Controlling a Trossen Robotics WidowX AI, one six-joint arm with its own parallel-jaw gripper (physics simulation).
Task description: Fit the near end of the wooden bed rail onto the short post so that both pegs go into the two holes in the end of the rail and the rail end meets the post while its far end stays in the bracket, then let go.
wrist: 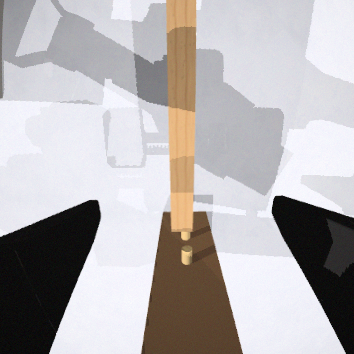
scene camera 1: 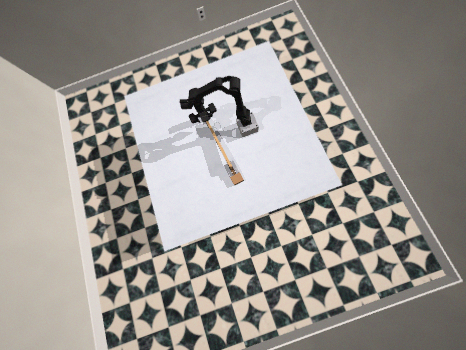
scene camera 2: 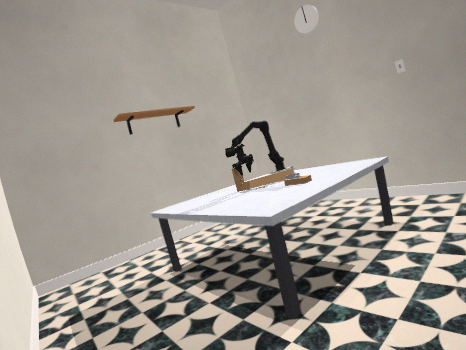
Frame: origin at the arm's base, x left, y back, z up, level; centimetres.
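Seen in the pictures: gripper, fingertip midpoint: (wrist: 187,206) (scene camera 2: 246,174); arm's base, origin of the base link: (scene camera 1: 246,121) (scene camera 2: 280,169).
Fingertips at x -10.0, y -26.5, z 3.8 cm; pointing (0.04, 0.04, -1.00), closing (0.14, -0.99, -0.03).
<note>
Pixels of each thing's top centre, then the offset from my fingertips to it. "spot": a spot on its surface instead. Level surfaces: height alone.
- wooden rail, middle of its top: (scene camera 2: 265,173) (scene camera 1: 217,140) dz -1.8, dx +16.8, dy +2.5 cm
- short post, surface spot: (wrist: 190,305) spot: dz +0.7, dx -6.3, dy -1.1 cm
- peg, surface spot: (wrist: 186,255) spot: dz -3.0, dx -5.5, dy -0.9 cm
- wooden block, middle of its top: (scene camera 2: 297,177) (scene camera 1: 233,172) dz -8.2, dx +41.2, dy +5.7 cm
- white table, its level: dz -11.8 cm
The wooden rail (scene camera 1: 220,145) (scene camera 2: 267,179) (wrist: 181,135) runs from the short post (scene camera 2: 238,179) (wrist: 190,305) to the bracket (scene camera 1: 232,170). Its far end appears to sit in the bracket; the exact seating is too small to tell. In the wrist view the post's brown face shows, and the post seems to lean away from the rail. Two pegs stand out of it: one peg (wrist: 186,255) is fully exposed outside the rail, the other peg (wrist: 185,235) shows partly past the rail's near end. The rail end seems lower than the pegs. My gripper (scene camera 1: 202,115) (scene camera 2: 244,169) (wrist: 187,206) is open and empty above the near end, fingers on either side.
A wooden block (scene camera 1: 237,178) (scene camera 2: 298,180) lies by the bracket on the white table (scene camera 1: 280,170) (scene camera 2: 215,204). The arm's base (scene camera 1: 247,126) stands beside the rail. A wall shelf (scene camera 2: 155,114) is in the background. Arm shadows cross the rail and table.
</note>
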